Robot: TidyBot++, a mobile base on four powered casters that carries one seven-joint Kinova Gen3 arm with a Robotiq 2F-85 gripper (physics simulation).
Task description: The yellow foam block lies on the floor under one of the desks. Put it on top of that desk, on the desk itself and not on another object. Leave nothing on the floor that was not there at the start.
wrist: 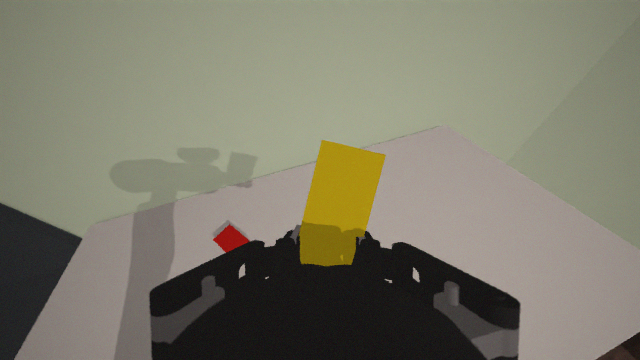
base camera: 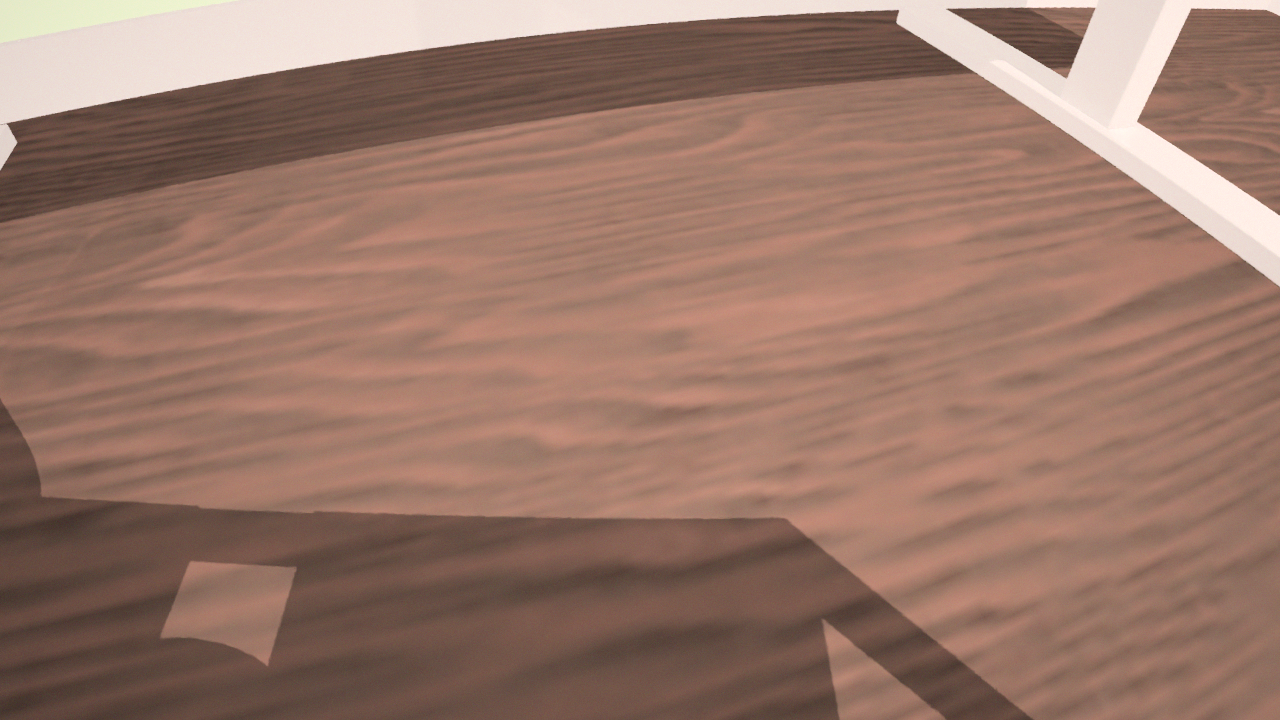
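Note:
The yellow foam block is between the fingers of my gripper in the wrist view, and sticks out beyond the fingertips. My gripper is shut on it. The block is above a white desk top, and how high it is held cannot be told exactly. In the base view, part of the white leg frame of a desk stands on the floor at the upper right. The block and the gripper do not show in the base view.
A small red object is on the desk top, left of the gripper and partly hidden by it. A pale green wall stands behind the desk. A dark surface is at the left. Wooden floor shows in the base view.

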